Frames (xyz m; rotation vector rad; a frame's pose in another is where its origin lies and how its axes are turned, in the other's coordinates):
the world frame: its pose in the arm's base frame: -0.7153 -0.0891 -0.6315 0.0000 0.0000 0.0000
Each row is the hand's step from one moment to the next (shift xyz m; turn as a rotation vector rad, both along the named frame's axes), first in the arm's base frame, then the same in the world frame.
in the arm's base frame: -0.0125 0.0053 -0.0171 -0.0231 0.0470 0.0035
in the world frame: -0.0125 0.0053 -0.0171 -0.0231 0.0470 0.0035
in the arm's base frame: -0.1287 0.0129 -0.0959 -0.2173 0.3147 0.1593
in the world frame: -0.1287 0.0129 -0.0959 -0.2173 0.3147 0.1593
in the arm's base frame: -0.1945 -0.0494 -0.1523 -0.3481 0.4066 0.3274
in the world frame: -0.1945 -0.0494 -0.1523 -0.3481 0.4066 0.3274
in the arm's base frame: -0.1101 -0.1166 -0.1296 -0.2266 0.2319 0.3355
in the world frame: -0.1101 -0.1166 -0.1296 -0.2266 0.2319 0.3355
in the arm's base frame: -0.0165 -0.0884 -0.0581 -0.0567 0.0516 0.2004
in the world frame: -0.0165 -0.0884 -0.0581 -0.0567 0.0516 0.2004
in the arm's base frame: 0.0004 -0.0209 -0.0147 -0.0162 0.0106 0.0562
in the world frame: 0.0004 -0.0209 -0.0147 -0.0162 0.0106 0.0562
